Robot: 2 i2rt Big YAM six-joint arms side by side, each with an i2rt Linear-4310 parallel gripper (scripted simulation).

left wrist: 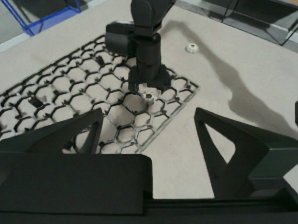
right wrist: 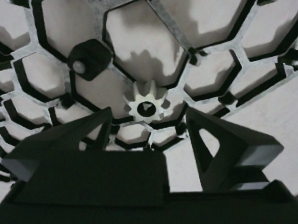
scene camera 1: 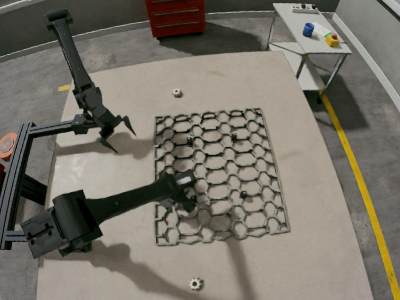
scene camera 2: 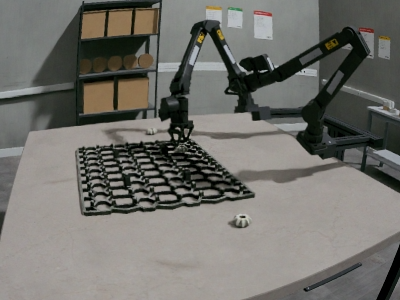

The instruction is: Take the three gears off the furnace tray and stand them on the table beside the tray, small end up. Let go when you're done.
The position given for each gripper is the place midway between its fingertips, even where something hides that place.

Observation:
In view: the left gripper (left wrist: 148, 112), the right gripper (right wrist: 149, 111) and a furnace tray (scene camera 2: 186, 180).
The furnace tray shows as well in the right wrist view (right wrist: 195, 56). The right gripper is seen too in the left wrist view (left wrist: 149, 93).

